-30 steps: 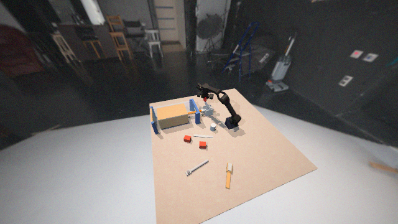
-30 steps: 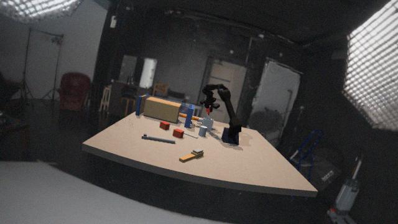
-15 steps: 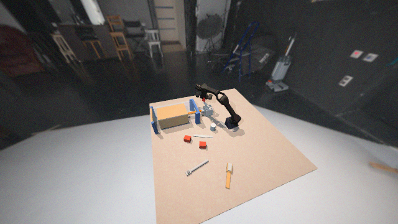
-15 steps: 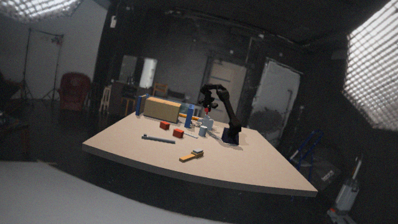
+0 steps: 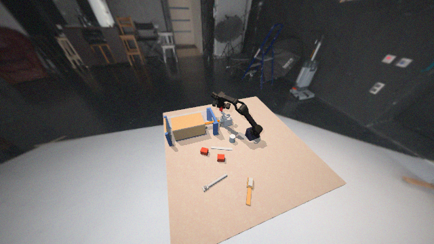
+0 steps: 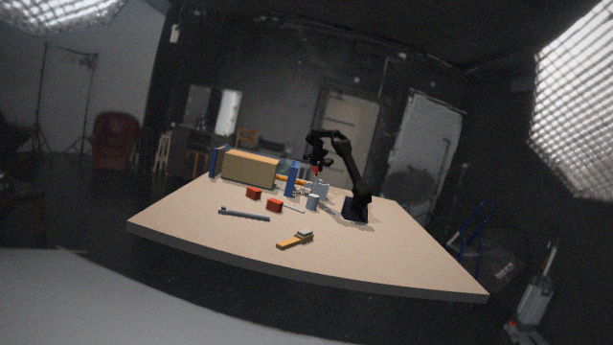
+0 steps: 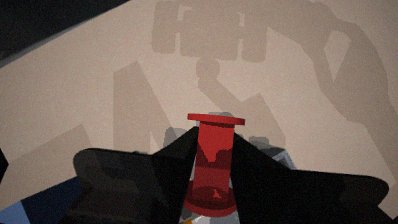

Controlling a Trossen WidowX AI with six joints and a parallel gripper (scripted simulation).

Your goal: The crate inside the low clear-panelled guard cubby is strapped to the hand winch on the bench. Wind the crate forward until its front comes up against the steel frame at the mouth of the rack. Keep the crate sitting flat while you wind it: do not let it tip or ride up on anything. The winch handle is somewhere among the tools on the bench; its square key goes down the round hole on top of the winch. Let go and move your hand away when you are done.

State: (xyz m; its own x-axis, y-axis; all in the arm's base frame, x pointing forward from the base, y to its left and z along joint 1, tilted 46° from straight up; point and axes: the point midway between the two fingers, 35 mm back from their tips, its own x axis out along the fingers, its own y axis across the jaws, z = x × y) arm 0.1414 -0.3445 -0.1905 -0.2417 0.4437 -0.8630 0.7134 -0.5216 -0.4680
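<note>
The winch handle lies 5 cm to the left of my gripper tip and 3 cm below it. Round my gripper tip: grey winch: 2 cm behind, 10 cm to the left, 10 cm below; red knob: 1 cm ahead, 1 cm to the left; blue steel frame: 15 cm ahead, 8 cm to the left, 3 cm below.
</note>
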